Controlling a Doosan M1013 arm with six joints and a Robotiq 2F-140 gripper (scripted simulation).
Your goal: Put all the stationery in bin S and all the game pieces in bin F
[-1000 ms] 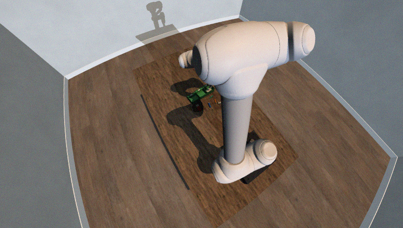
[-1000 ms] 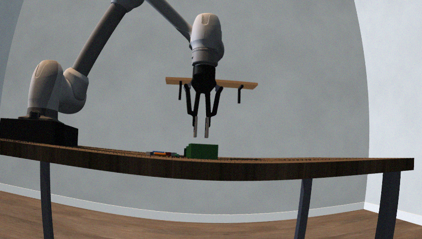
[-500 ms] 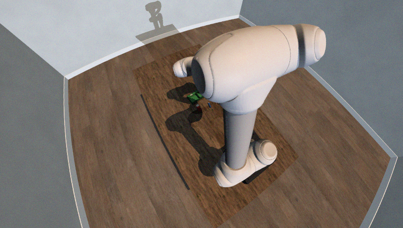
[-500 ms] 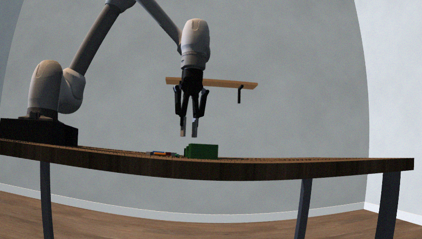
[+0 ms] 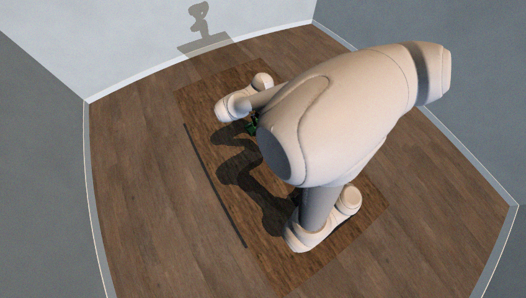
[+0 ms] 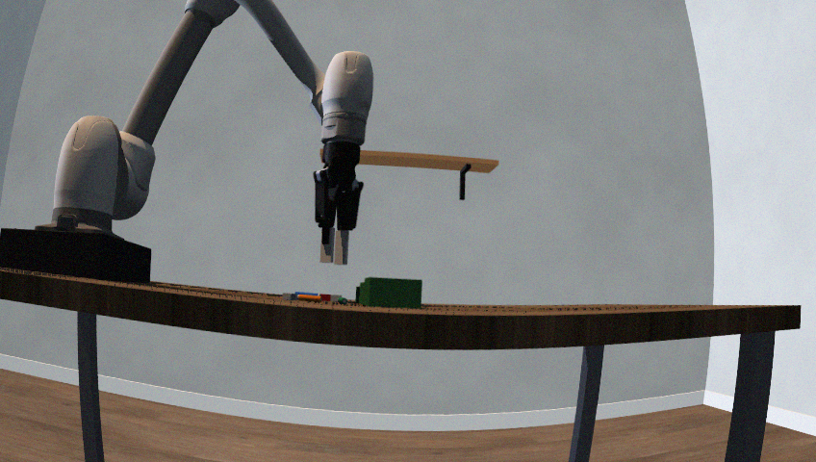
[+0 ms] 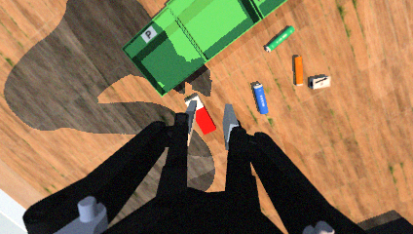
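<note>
Right now my hand is 1 cm past the red block, 3 cm to the right of it and 10 cm above it. Round my hand: green cylinder: 1 cm ahead, 13 cm to the right, 10 cm below; then green bin: 9 cm ahead, 7 cm to the right, 8 cm below; then blue piece: 5 cm behind, 7 cm to the right, 10 cm below.
</note>
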